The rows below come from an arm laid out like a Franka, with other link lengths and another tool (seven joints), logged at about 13 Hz.
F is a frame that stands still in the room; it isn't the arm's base.
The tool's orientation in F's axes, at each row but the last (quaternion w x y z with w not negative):
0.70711 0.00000 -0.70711 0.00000
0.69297 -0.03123 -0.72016 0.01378
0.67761 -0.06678 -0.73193 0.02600
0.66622 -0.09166 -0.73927 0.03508
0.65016 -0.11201 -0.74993 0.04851
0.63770 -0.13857 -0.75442 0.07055
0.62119 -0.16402 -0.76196 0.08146
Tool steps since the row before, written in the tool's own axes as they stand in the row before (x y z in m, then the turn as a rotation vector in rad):
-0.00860 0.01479 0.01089 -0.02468 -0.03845 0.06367
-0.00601 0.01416 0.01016 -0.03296 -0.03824 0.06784
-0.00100 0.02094 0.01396 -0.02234 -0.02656 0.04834
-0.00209 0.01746 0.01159 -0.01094 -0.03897 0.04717
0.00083 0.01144 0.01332 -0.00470 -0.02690 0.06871
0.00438 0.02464 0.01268 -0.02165 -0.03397 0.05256
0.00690 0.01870 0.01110 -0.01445 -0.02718 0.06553
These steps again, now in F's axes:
-0.01089 0.01479 -0.00860 -0.06367 -0.03845 -0.02468
-0.00956 0.01398 -0.00729 -0.06752 -0.03867 -0.03311
-0.01251 0.02132 -0.00480 -0.04815 -0.02672 -0.02255
-0.00974 0.01756 -0.00636 -0.04918 -0.03690 -0.00911
-0.01204 0.01226 -0.00369 -0.06996 -0.02218 -0.00896
-0.01016 0.02565 -0.00509 -0.05244 -0.03511 -0.02008
-0.00923 0.02075 -0.00217 -0.06531 -0.02521 -0.01847

